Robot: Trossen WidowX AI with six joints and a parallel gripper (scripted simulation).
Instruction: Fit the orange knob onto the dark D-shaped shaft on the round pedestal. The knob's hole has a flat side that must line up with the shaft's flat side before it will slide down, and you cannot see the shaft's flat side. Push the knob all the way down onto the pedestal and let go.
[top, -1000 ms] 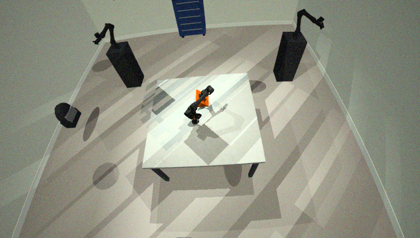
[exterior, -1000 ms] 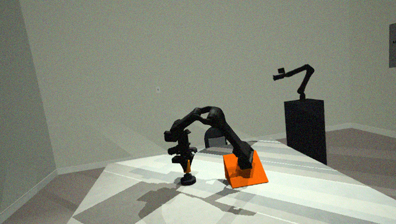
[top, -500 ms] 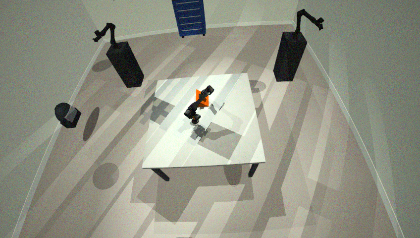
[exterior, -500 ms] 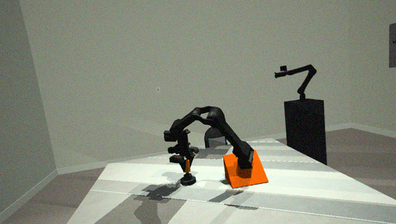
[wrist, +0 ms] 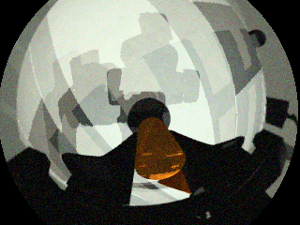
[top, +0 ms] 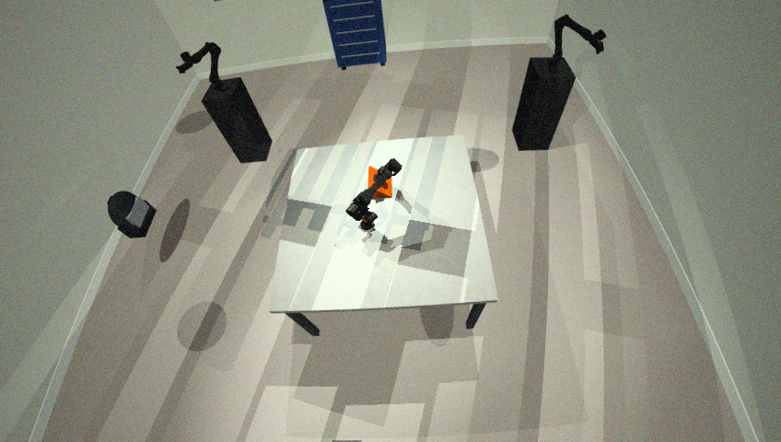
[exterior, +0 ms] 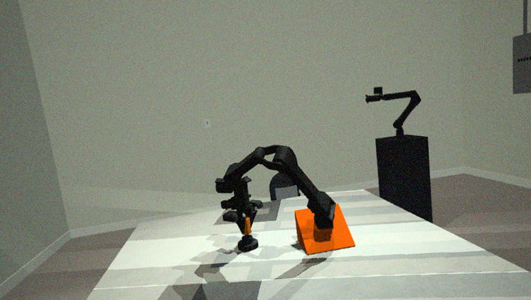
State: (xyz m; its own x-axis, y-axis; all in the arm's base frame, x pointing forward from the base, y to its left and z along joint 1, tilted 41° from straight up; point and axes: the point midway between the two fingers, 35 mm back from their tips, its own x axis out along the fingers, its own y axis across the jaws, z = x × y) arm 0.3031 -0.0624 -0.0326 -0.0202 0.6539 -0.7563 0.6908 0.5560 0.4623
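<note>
My gripper tip is 20 mm below the orange knob. Round my gripper tip: round dark pedestal (40 mm below).
</note>
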